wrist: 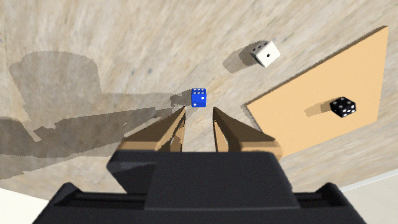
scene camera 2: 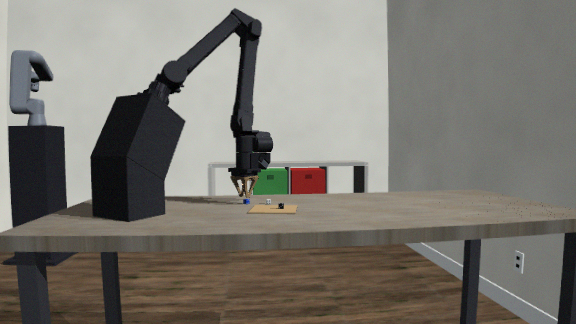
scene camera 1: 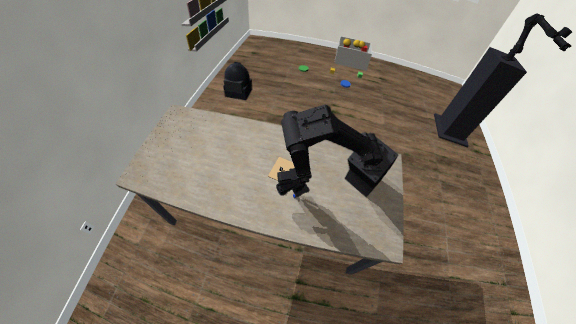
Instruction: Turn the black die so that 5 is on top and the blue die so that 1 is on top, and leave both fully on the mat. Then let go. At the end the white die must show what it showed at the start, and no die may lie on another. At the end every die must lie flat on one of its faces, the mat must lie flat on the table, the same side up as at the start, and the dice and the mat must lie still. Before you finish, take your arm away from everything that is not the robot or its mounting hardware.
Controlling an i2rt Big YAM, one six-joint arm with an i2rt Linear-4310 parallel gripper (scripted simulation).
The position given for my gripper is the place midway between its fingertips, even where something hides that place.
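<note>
There is a tan mat (wrist: 297, 113) that I can see. My own gripper (scene camera 2: 244, 197) is visible to me too, and the wrist view likewise lets me see the gripper (wrist: 199, 111).
</note>
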